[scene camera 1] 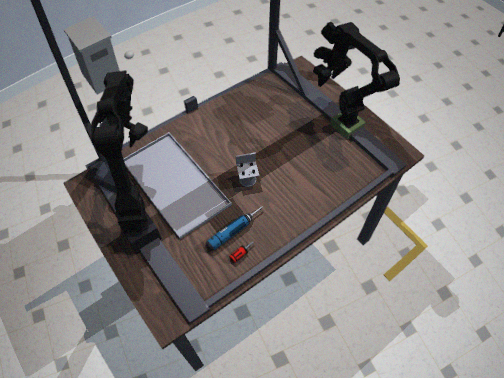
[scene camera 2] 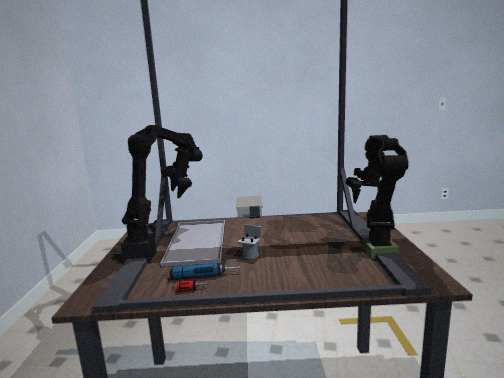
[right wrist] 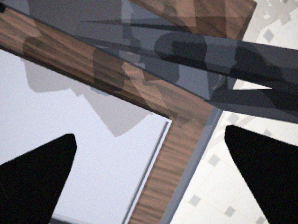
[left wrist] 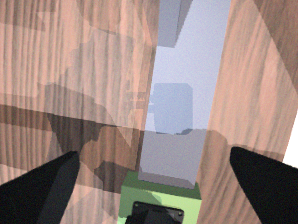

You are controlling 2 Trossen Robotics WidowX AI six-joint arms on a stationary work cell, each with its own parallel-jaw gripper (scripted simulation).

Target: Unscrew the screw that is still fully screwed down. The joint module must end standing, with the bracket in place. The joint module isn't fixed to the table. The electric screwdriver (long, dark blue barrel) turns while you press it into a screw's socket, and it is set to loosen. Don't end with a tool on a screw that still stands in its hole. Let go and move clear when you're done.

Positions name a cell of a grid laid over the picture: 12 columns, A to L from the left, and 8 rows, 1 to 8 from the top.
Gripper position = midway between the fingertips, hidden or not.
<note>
In view: the left gripper (scene camera 1: H2), the right gripper (right wrist: G5), a shallow tray (scene camera 1: E5) and a dark frame rail (scene camera 2: J7).
The shallow tray shows as well in scene camera 2 (scene camera 2: E6) and in the right wrist view (right wrist: E6). The left gripper also shows in the left wrist view (left wrist: G6). The dark frame rail shows as well in scene camera 1 (scene camera 1: G6). The left wrist view does not show the shallow tray: it is out of frame.
</note>
